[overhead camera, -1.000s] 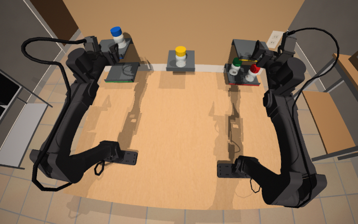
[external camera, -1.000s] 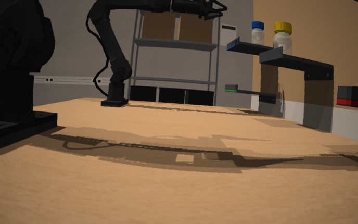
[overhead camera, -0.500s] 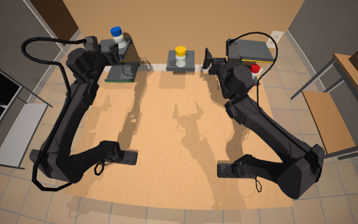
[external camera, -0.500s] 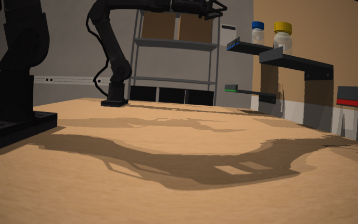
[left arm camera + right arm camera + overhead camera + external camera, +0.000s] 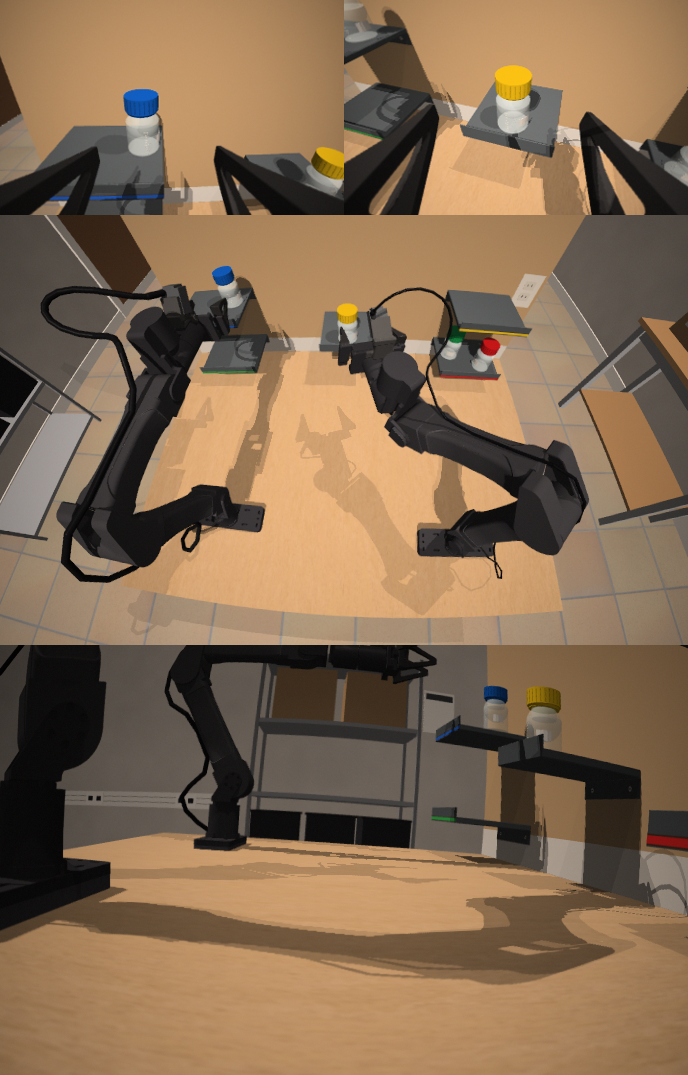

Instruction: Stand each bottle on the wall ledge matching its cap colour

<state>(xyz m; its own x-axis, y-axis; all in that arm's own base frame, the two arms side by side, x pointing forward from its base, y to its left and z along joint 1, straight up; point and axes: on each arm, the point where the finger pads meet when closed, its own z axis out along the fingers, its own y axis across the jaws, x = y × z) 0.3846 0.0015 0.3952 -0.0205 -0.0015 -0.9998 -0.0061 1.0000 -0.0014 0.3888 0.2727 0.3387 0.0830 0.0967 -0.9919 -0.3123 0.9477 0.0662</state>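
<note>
Right now my right hand is 140 mm short of the yellow-capped bottle, 50 mm to the right of it and 120 mm above it. From my right hand the other things lie so: blue-capped bottle (170 mm ahead, 390 mm to the left, 20 mm below); green-capped bottle (220 mm ahead, 280 mm to the right, 210 mm below); red-capped bottle (180 mm ahead, 390 mm to the right, 210 mm below).
</note>
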